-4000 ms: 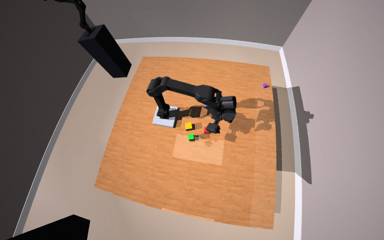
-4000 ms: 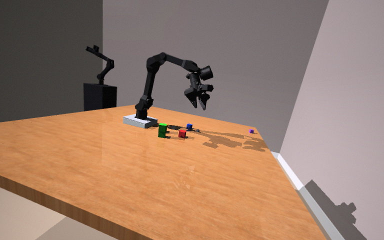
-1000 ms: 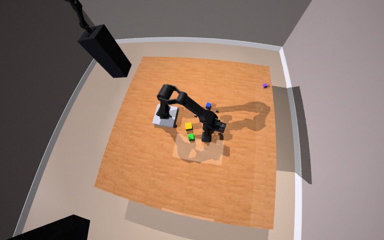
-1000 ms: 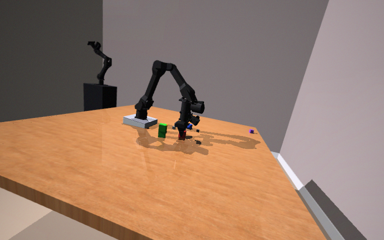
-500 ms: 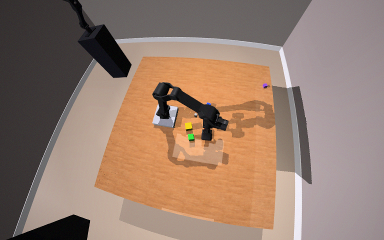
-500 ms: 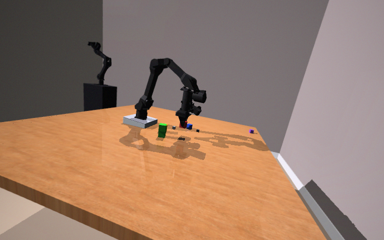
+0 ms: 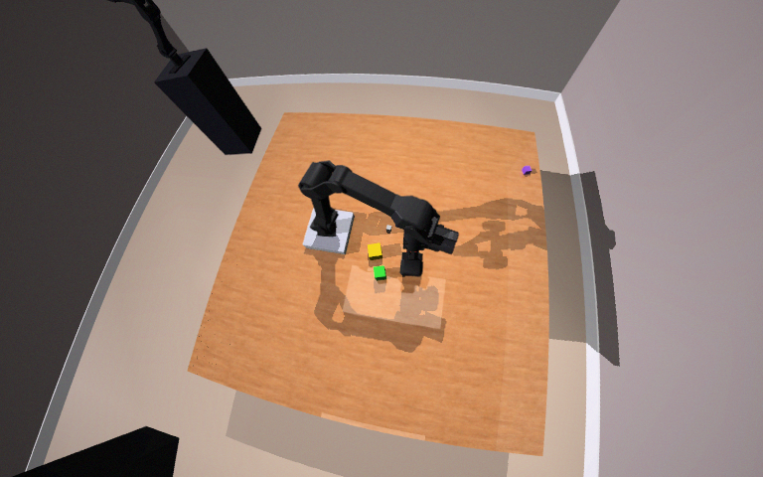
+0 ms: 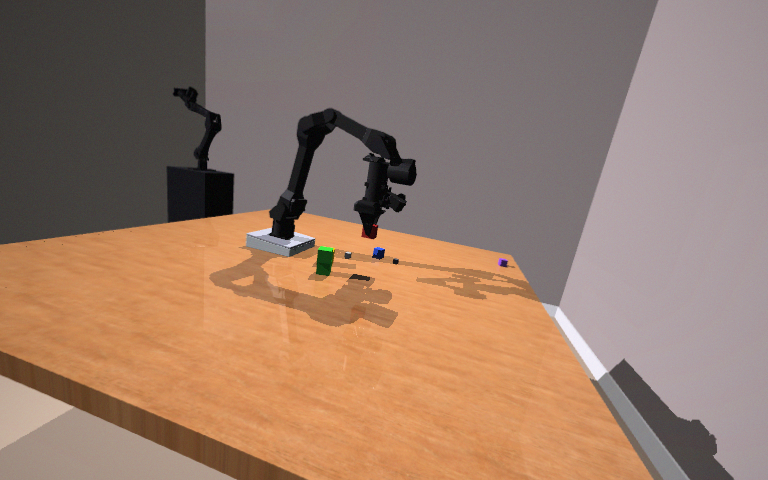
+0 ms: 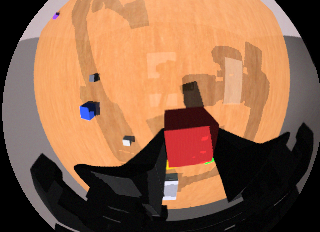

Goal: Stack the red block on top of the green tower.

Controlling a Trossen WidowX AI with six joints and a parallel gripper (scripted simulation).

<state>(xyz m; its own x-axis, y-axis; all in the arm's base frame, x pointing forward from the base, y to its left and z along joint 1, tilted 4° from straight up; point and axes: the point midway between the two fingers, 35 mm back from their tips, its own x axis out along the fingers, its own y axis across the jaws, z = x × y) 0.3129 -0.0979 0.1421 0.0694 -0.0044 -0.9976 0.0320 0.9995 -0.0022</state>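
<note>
Right now my gripper tip is 130 mm past the yellow block, 100 mm above it and 20 mm to the right of it. The rest, counted from my gripper tip: purple block 490 mm ahead, 420 mm to the left, 110 mm below; then blue block 200 mm to the left, 110 mm below; then red block 10 mm above.
</note>
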